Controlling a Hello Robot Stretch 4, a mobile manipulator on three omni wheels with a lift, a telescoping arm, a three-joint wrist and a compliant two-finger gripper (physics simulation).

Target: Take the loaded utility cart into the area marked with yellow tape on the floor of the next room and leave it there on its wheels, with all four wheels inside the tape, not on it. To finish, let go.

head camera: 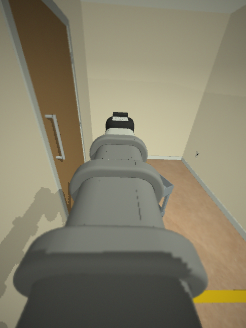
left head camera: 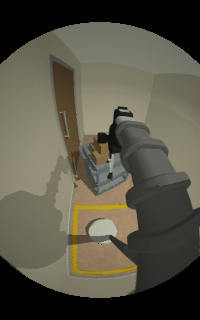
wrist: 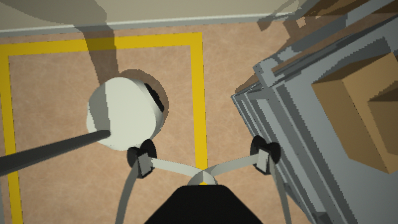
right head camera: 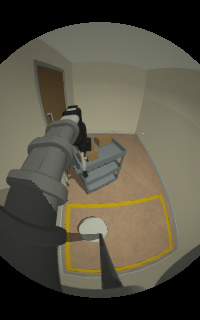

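Seen in the pictures: gripper, fingertip midpoint: (left head camera: pixel 108 170) (wrist: pixel 203 149) (right head camera: pixel 85 168); robot's base, origin of the base link: (left head camera: pixel 102 230) (wrist: pixel 132 113) (right head camera: pixel 93 228).
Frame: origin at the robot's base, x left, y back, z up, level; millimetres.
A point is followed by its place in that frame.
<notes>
The grey three-shelf utility cart (head camera: pixel 167 190) {y -854, x -397, z 808 mm} (left head camera: pixel 101 176) {y -774, x 20, z 444 mm} (right head camera: pixel 113 152) {y -904, x -297, z 766 mm} (wrist: pixel 311 142) {y -723, x -51, z 766 mm} stands upright outside the taped area, between its far line and the back wall, turned at an angle. Brown boxes (left head camera: pixel 99 156) {y -747, x 58, z 881 mm} (right head camera: pixel 103 140) (wrist: pixel 345 117) {y -761, x 16, z 837 mm} lie on its top shelf. The yellow tape (head camera: pixel 220 296) {y -436, x -933, z -27 mm} (left head camera: pixel 75 242) {y 258, x 423, z -29 mm} (right head camera: pixel 115 204) {y -419, x -395, z -27 mm} (wrist: pixel 199 100) {y -424, x 68, z -27 mm} outlines a rectangle on the floor. My gripper (wrist: pixel 203 149) {y -454, x -1, z 1040 mm} is open, fingers wide apart with nothing between them. In the wrist view its right fingertip overlaps the cart's near side; whether they touch cannot be told. My arm hides part of the cart in the head views.
My white round base (left head camera: pixel 102 227) {y -56, x 3, z 187 mm} (right head camera: pixel 93 226) {y -45, x -11, z 187 mm} (wrist: pixel 122 112) {y -13, x 13, z 187 mm} is inside the tape, near its left line. A brown door (head camera: pixel 47 85) {y -1271, x 570, z 1468 mm} (left head camera: pixel 63 95) {y -1364, x 571, z 1472 mm} (right head camera: pixel 51 90) {y -1402, x 572, z 1578 mm} with a bar handle is in the left wall, near the cart. Walls stand behind the cart and along the right side.
</notes>
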